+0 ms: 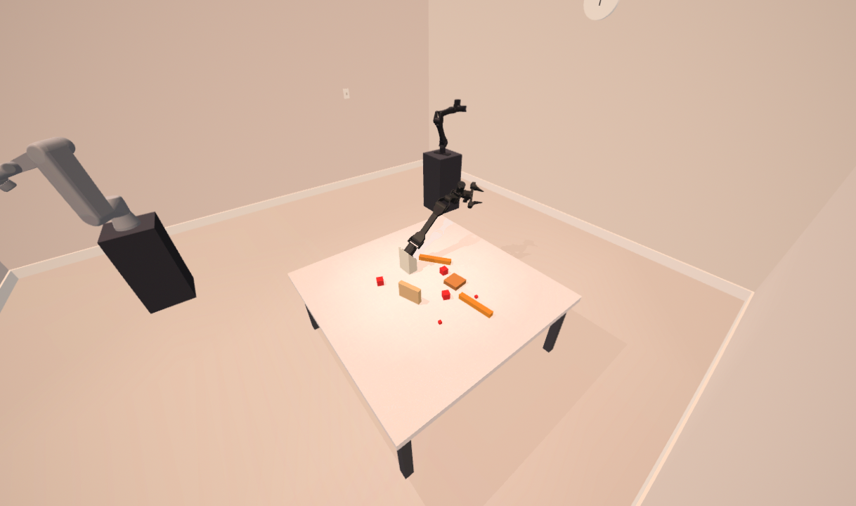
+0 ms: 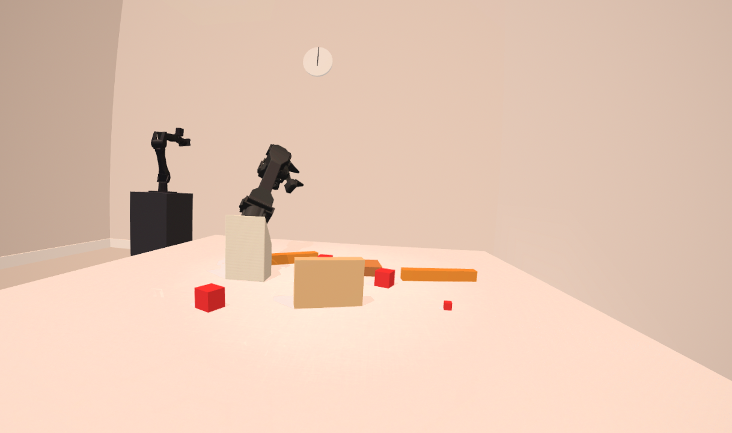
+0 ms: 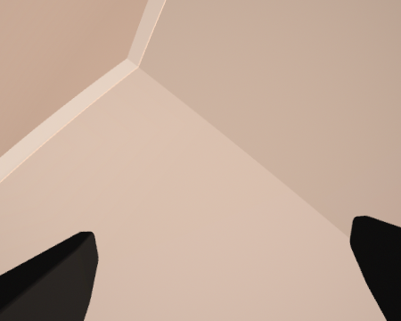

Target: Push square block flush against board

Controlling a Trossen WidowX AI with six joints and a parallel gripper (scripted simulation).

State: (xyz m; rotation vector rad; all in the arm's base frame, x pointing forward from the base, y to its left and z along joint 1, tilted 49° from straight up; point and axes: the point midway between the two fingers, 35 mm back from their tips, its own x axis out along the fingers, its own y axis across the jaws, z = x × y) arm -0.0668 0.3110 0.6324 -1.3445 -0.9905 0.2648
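The tan block lies 300 mm ahead of my gripper tip, 860 mm to the right of it and 240 mm below it. Round my gripper tip: dark orange square block (350 mm ahead, 560 mm to the right, 280 mm below).
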